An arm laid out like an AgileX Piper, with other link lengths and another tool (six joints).
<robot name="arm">
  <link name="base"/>
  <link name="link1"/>
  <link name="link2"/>
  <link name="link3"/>
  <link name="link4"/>
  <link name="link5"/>
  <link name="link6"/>
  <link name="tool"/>
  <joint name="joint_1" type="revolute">
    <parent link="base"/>
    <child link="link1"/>
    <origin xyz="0 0 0.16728"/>
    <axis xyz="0 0 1"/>
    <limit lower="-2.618" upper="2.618"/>
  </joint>
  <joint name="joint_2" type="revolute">
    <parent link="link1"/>
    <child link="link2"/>
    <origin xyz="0 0 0"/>
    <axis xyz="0 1 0"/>
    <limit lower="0" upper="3.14"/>
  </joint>
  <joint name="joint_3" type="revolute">
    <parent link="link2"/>
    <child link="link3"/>
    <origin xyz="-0.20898 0 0.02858"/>
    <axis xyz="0 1 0"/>
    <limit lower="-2.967" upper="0"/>
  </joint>
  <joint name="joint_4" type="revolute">
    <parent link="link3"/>
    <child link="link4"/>
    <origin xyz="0.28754 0 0.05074"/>
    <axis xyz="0.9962 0 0.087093"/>
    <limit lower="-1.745" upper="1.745"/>
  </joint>
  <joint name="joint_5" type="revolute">
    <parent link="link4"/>
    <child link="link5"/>
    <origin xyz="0 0 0"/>
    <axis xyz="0 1 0"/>
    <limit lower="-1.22" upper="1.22"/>
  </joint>
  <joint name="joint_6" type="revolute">
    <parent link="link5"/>
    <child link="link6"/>
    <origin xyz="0.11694 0 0.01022"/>
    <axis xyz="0.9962 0 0.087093"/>
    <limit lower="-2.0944" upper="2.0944"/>
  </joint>
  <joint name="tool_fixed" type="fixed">
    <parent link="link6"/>
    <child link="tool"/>
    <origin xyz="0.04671 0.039 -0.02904" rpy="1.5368 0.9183 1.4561"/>
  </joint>
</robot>
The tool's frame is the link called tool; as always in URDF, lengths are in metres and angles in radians.
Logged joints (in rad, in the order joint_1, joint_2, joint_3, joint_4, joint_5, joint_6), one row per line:
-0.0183, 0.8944, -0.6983, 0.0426, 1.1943, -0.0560
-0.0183, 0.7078, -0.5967, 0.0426, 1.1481, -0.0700
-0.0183, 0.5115, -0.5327, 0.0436, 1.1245, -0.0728
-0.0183, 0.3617, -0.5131, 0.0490, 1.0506, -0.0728
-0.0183, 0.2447, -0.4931, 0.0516, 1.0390, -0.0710
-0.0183, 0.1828, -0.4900, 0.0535, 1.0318, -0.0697
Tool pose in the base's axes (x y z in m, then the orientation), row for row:
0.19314, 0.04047, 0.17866, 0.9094, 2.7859, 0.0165
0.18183, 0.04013, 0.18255, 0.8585, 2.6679, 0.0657
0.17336, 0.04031, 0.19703, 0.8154, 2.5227, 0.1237
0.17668, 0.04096, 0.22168, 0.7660, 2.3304, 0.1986
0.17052, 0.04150, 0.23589, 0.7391, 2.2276, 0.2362
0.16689, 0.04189, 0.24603, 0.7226, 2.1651, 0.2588
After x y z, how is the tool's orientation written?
As a rotation vector, in radians.
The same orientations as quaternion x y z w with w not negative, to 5 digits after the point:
0.30859, 0.94533, 0.00560, 0.10529
0.30187, 0.93809, 0.02310, 0.16829
0.29814, 0.92240, 0.04523, 0.24134
0.29340, 0.89261, 0.07607, 0.33372
0.28964, 0.87295, 0.09256, 0.38145
0.28694, 0.85975, 0.10277, 0.40980

